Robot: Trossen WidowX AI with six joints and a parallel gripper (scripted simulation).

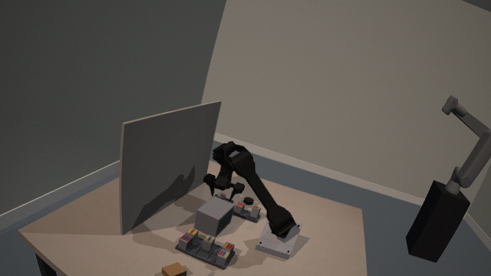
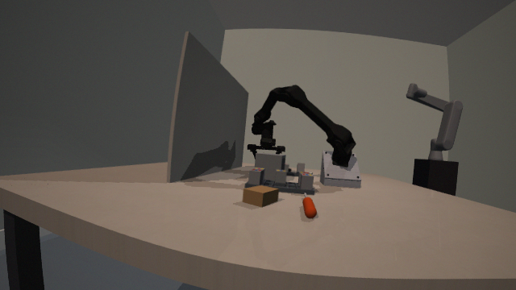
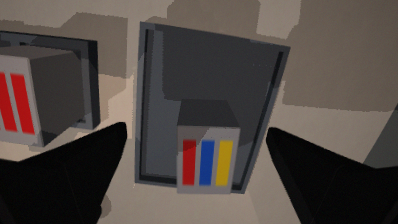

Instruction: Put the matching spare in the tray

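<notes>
Now: gripper tip 1 cm short of the grey spare block and 1 cm to the left of it. Also, from my gripper tip: mounted unit: 6 cm behind, 19 cm to the left, 2 cm above; dark grey tray: 1 cm to the right, 3 cm below; rack: 14 cm behind, 3 cm below.
</notes>
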